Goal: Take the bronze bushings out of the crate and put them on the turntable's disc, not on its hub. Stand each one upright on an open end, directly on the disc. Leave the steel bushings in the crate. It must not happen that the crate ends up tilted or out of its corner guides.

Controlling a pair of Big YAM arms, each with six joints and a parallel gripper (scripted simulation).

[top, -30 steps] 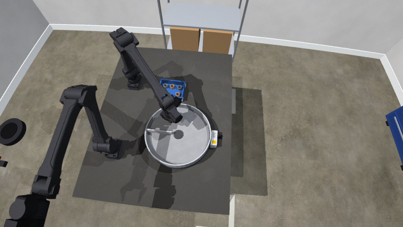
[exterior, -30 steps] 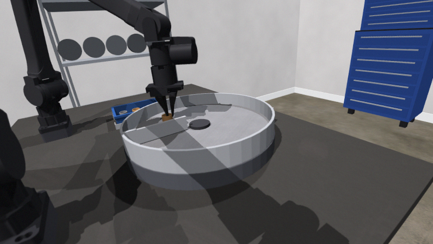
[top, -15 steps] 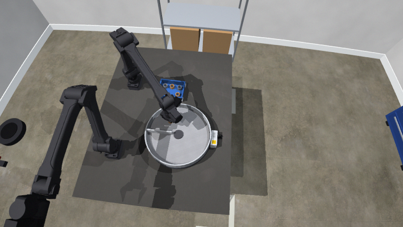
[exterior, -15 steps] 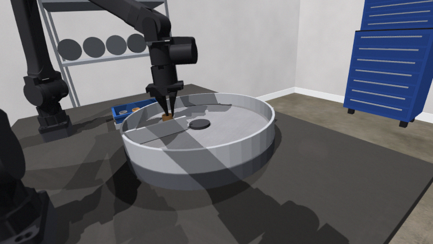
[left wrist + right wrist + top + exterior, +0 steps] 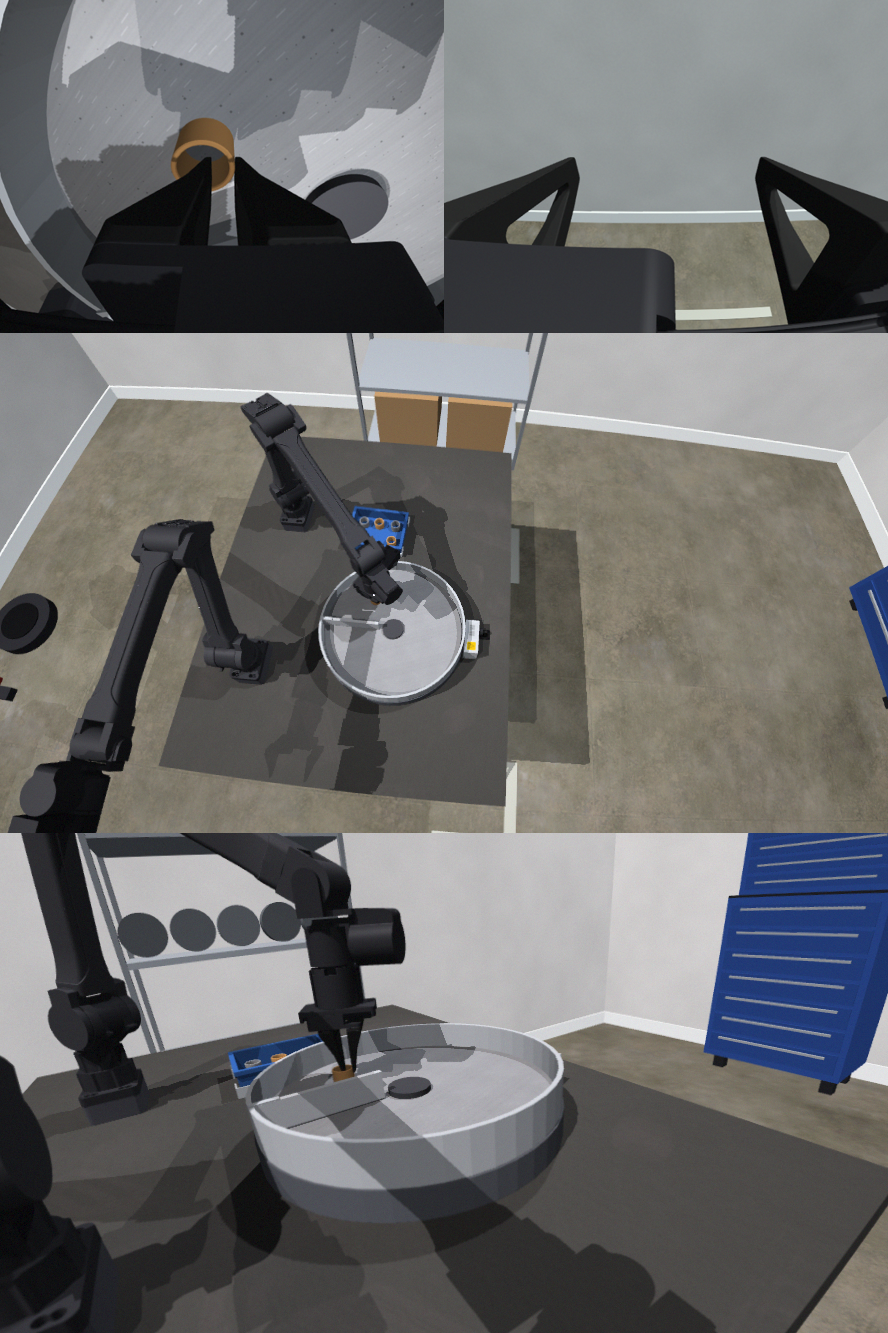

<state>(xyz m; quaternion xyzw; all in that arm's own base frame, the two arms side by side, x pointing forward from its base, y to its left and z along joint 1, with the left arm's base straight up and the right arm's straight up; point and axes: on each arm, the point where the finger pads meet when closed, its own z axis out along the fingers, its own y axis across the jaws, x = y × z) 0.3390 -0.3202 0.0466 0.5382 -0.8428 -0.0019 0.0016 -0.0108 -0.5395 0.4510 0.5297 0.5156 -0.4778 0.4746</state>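
My left gripper is now 27 cm to the right of the blue crate, 6 cm above it and 5 cm past it. From my left hand the other things lie so: turntable disc (8 cm to the right, 6 cm ahead, 3 cm below).
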